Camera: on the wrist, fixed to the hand. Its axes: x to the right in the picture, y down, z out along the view.
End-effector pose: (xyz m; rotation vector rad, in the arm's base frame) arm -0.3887 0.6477 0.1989 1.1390 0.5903 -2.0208
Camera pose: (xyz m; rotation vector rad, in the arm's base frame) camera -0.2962 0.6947 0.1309 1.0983 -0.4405 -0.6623
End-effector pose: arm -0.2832 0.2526 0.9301 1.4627 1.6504 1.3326
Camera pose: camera -0.3698 0.2226 1.0137 -2.3287 -0.2390 -1.4211
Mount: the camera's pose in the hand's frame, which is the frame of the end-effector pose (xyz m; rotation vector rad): 0.0098 0.0450 -0.1152 0.1581 0.0230 1.5728
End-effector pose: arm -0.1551 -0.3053 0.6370 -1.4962 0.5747 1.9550
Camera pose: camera -0.1072 -0.4120 0.5956 0.6192 -1.6348 -1.9150
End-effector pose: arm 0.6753 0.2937 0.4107 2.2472 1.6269 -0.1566
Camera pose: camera 0.7069 0.3307 0.5248 2.8913 -0.4700 0.1648
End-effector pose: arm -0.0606 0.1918 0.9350 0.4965 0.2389 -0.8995
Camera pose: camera -0.0181 0.2669 0.8458 0.6495 -0.2258 0.6292
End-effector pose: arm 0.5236 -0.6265 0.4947 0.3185 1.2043 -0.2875
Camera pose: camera 0.4447 -0.5407 0.4521 1.2764 0.6585 0.9902
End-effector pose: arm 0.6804 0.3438 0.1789 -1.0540 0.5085 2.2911
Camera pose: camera 0.7120 0.2496 0.1046 0.3354 -1.2128 -1.9966
